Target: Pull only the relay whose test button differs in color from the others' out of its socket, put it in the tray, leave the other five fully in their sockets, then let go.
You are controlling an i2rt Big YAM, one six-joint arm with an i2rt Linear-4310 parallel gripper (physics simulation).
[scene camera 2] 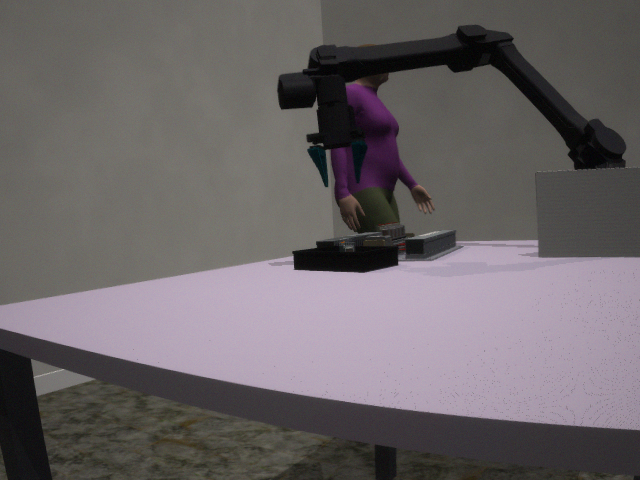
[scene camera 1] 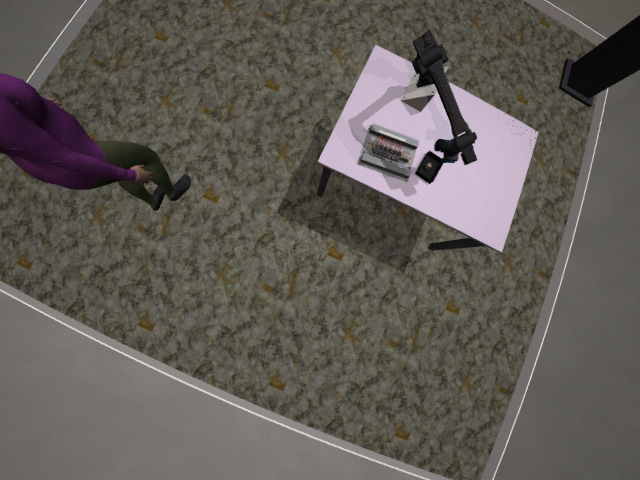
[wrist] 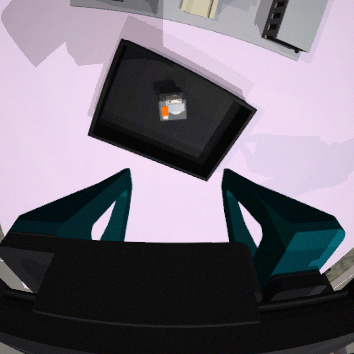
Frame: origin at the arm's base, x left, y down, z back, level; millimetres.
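Seen in the pictures: gripper, fingertip midpoint: [scene camera 2: 342, 185] [scene camera 1: 441, 157] [wrist: 176, 176]; arm's base, link origin: [scene camera 2: 605, 202] [scene camera 1: 428, 80].
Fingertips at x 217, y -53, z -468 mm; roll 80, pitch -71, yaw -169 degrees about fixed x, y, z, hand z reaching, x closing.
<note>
Pixels of each thing's middle, then the offset from my fingertips to it. "pt": a spot on its surface instead. Level surfaces: height alone.
- orange button, body centre: [wrist: 171, 104] [scene camera 2: 347, 253] [scene camera 1: 427, 166] dx -7, dy +128, dz +0 mm
- black tray, body centre: [wrist: 170, 114] [scene camera 2: 345, 258] [scene camera 1: 429, 167] dx +8, dy +136, dz +4 mm
- grey slotted duct, body centre: [scene camera 2: 433, 242] [scene camera 1: 394, 137] dx -264, dy +130, dz +75 mm
- beige block, surface spot: [wrist: 199, 7] pt dx -114, dy +149, dz -4 mm
- table, surface height: dy +153 mm
A relay with a clear case and an orange button [wrist: 172, 107] [scene camera 1: 429, 165] lies in the black tray [wrist: 135, 75] [scene camera 1: 433, 173] [scene camera 2: 345, 260], apart from its walls. My gripper [wrist: 176, 176] [scene camera 2: 341, 183] [scene camera 1: 447, 160] is open and empty, well above the table beside the tray, with its teal fingers pointing down. The row of relays [scene camera 1: 388, 148] [scene camera 2: 392, 229] stands on the grey panel left of the tray in scene camera 1. Their number, button colors and seating are too small to tell. The wrist view does not show them.
The panel has a grey slotted duct [scene camera 1: 385, 166] [scene camera 2: 431, 243] [wrist: 295, 25] along each long side. A beige block [wrist: 199, 7] is at its near end. The arm's base stands on a light grey pedestal [scene camera 2: 586, 211]. A person in purple [scene camera 1: 56, 139] [scene camera 2: 373, 129] stands away from the table [scene camera 1: 475, 191] [scene camera 2: 258, 330].
</note>
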